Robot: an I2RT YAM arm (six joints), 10 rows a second.
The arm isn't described. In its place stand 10 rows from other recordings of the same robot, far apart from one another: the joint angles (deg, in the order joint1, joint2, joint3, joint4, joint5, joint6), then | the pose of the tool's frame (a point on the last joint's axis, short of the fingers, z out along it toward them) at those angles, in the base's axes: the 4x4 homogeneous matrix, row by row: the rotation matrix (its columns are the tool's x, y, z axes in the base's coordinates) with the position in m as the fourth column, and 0 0 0 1 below.
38.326, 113.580, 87.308, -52.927, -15.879, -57.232 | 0.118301 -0.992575 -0.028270 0.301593; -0.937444 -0.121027 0.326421 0.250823; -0.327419 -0.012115 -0.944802 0.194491; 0 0 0 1
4.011, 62.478, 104.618, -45.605, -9.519, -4.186 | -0.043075 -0.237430 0.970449 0.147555; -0.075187 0.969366 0.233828 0.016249; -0.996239 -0.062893 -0.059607 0.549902; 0 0 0 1
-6.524, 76.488, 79.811, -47.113, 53.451, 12.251 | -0.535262 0.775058 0.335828 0.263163; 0.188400 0.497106 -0.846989 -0.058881; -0.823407 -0.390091 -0.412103 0.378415; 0 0 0 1
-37.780, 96.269, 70.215, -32.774, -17.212, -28.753 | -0.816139 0.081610 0.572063 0.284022; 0.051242 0.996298 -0.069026 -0.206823; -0.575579 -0.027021 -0.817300 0.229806; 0 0 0 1
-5.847, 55.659, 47.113, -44.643, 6.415, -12.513 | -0.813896 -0.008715 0.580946 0.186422; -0.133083 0.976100 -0.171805 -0.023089; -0.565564 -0.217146 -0.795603 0.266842; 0 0 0 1
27.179, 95.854, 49.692, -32.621, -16.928, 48.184 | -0.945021 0.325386 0.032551 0.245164; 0.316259 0.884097 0.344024 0.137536; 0.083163 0.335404 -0.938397 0.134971; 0 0 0 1
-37.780, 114.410, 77.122, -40.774, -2.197, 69.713 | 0.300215 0.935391 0.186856 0.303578; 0.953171 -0.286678 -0.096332 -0.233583; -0.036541 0.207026 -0.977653 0.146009; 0 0 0 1
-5.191, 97.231, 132.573, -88.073, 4.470, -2.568 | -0.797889 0.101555 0.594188 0.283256; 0.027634 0.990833 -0.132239 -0.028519; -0.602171 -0.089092 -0.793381 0.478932; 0 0 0 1
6.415, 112.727, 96.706, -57.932, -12.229, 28.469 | -0.919320 0.308102 0.244795 0.400737; 0.365440 0.899182 0.240677 0.052645; -0.145963 0.310717 -0.939228 0.242503; 0 0 0 1
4.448, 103.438, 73.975, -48.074, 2.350, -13.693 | -0.929571 -0.297160 0.218158 0.346890; -0.309545 0.950578 -0.024157 0.025520; -0.200198 -0.089986 -0.975614 0.195020; 0 0 0 1
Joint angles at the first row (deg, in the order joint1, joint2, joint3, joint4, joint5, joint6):
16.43 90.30 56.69 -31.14 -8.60 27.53
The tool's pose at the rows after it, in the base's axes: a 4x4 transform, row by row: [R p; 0 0 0 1], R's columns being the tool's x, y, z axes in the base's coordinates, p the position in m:
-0.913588 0.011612 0.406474 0.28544; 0.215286 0.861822 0.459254 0.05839; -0.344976 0.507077 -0.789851 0.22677; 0 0 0 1
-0.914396 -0.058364 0.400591 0.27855; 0.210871 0.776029 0.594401 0.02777; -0.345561 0.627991 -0.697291 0.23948; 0 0 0 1
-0.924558 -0.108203 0.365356 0.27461; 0.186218 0.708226 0.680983 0.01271; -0.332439 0.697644 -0.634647 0.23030; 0 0 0 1
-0.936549 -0.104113 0.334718 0.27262; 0.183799 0.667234 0.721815 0.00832; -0.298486 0.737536 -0.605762 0.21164; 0 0 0 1
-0.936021 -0.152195 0.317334 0.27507; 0.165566 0.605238 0.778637 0.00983; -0.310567 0.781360 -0.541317 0.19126; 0 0 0 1
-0.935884 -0.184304 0.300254 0.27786; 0.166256 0.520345 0.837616 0.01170; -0.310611 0.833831 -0.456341 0.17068; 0 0 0 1
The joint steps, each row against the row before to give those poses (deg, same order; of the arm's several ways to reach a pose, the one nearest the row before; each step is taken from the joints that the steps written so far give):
-7.61 -6.69 0.00 -1.07 -14.45 -4.98
-7.39 -2.64 -0.07 -2.66 -12.70 -5.82
-3.95 0.63 -1.68 -0.64 -8.39 -5.05
-1.29 1.66 -2.87 1.97 -3.80 -1.26
-0.07 2.45 -3.41 6.58 -5.03 -0.68
0.00 2.99 -3.47 8.50 -5.90 1.70

